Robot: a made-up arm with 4 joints.
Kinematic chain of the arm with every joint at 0, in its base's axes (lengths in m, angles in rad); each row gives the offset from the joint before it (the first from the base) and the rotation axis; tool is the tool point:
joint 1: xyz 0 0 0.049 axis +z
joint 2: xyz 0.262 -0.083 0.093 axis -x
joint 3: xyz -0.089 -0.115 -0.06 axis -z
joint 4: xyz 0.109 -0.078 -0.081 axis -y
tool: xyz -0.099 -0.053 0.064
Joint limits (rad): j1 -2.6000..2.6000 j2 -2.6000..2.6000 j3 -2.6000..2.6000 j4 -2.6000..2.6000
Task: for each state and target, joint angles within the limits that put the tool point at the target. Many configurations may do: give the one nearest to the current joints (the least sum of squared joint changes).
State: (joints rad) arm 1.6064 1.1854 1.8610 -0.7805
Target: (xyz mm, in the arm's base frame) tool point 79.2 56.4 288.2
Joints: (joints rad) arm 1.9378 1.6850 1.9056 -0.7154
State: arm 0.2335 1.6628 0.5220 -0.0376
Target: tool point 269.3 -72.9 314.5
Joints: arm 0.9018 1.1311 0.5488 0.0648
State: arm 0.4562 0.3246 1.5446 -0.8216
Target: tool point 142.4 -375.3 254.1
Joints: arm 0.0425 0.4691 1.1126 -1.4449
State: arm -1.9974 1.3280 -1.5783 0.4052
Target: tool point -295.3 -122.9 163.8
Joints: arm -2.2306 1.3839 -2.1039 -0.0763
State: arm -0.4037 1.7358 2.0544 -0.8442
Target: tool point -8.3 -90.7 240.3
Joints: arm -0.3352 1.7972 2.2413 -0.7293
